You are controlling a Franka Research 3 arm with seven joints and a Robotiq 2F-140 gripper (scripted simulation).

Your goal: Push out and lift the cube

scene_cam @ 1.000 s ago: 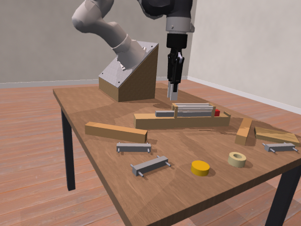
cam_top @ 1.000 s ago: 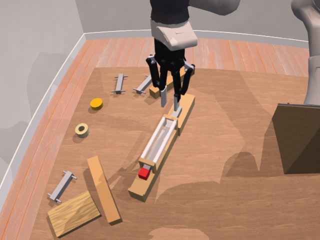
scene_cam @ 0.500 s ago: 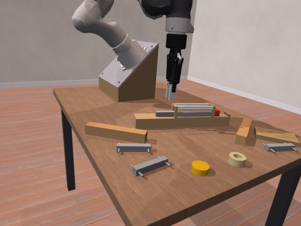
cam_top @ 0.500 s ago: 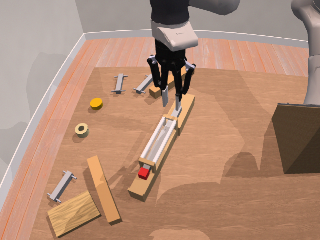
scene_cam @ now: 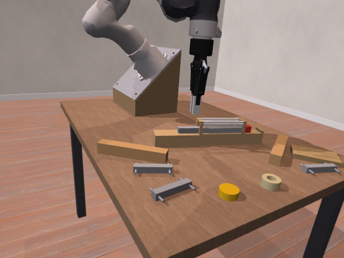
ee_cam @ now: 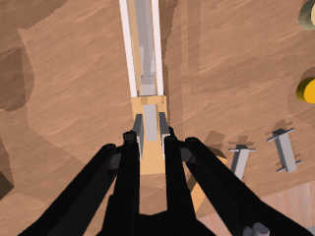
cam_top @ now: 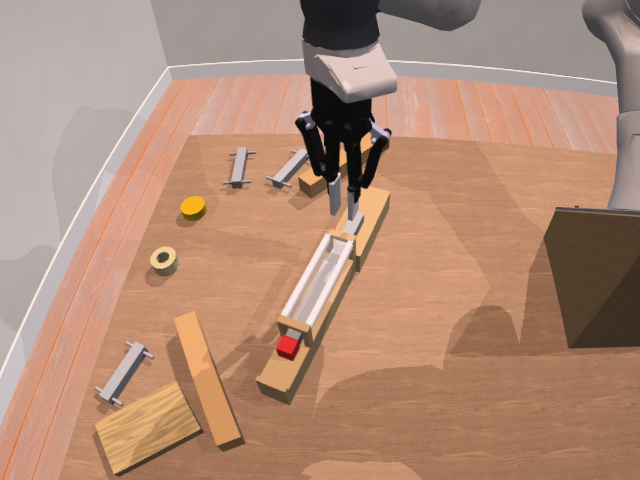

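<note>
Right now the red cube is 210 mm to the left of my hand, 100 mm below it and 40 mm ahead of it. Also, from my hand: wooden channel base (100 mm to the left, 100 mm below, 20 mm ahead); then grey rod (130 mm to the left, 100 mm below, 30 mm ahead); then yellow disc (320 mm ahead, 140 mm below, 70 mm to the right).
</note>
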